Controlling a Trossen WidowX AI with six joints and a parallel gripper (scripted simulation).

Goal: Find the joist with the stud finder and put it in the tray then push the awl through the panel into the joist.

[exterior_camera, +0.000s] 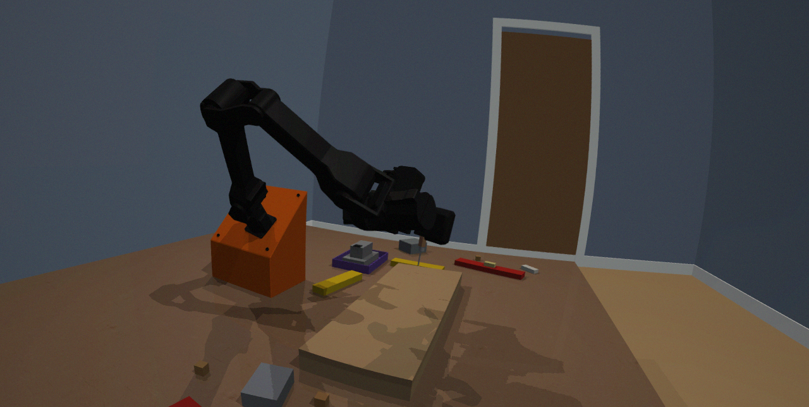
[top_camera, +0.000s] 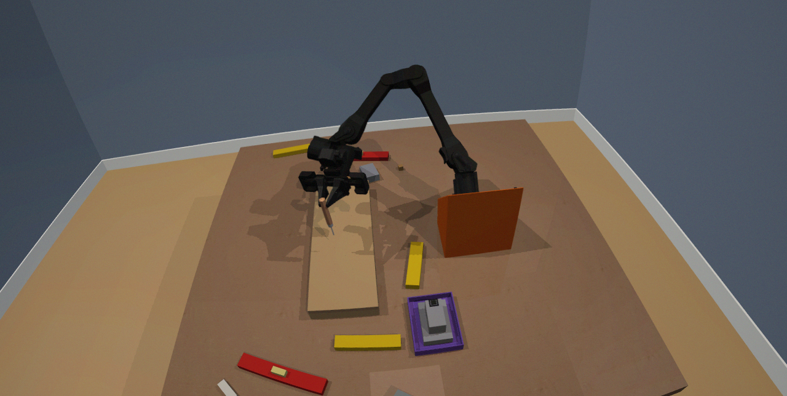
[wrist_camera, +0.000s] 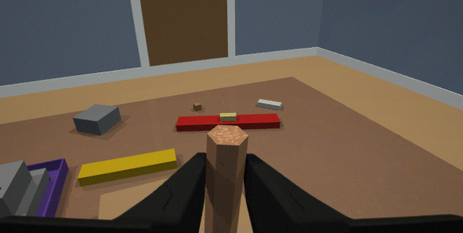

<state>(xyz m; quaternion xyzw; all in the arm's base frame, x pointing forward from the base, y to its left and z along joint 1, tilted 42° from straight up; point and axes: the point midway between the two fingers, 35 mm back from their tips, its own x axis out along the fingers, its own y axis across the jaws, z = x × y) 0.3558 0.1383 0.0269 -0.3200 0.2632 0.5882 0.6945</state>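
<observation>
Right now my gripper tip is 10 mm past the awl and 60 mm above it. Also, from my gripper tip: purple tray (280 mm behind, 210 mm to the left, 200 mm below); then grey stud finder (280 mm behind, 200 mm to the left, 170 mm below); then grey block (50 mm behind, 410 mm to the right, 200 mm below).
</observation>
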